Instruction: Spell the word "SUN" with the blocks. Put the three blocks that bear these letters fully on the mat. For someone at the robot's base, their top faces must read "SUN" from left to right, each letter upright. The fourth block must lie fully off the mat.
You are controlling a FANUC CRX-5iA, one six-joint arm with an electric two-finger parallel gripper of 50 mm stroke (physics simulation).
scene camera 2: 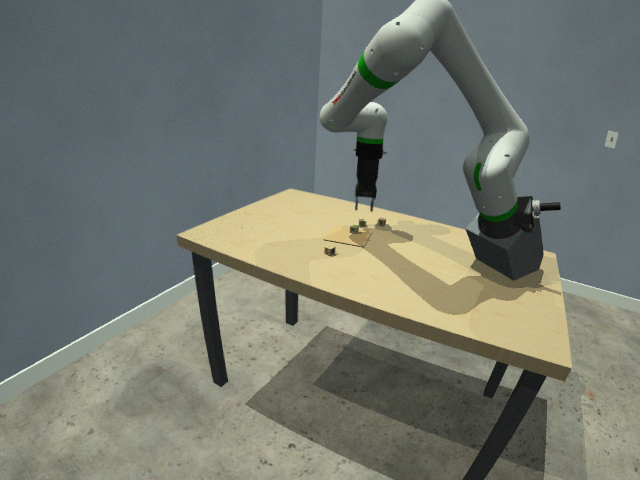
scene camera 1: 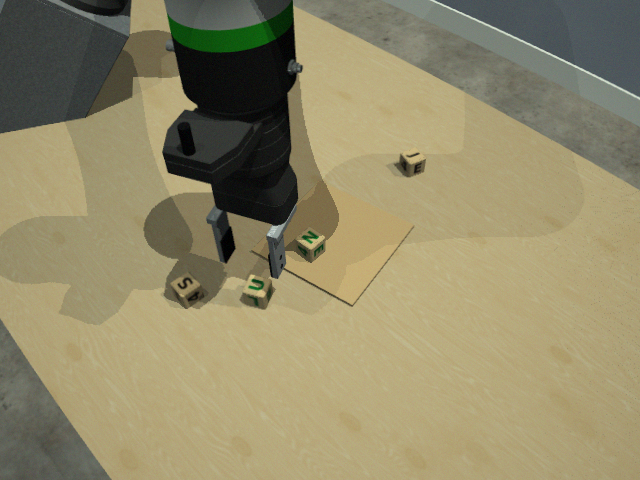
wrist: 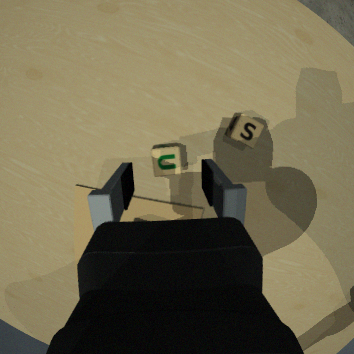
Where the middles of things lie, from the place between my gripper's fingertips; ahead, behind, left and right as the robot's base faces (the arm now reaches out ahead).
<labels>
I see the mat (scene camera 1: 360, 238) 12 cm to the left of my hand, 6 cm below it and 1 cm behind it.
</labels>
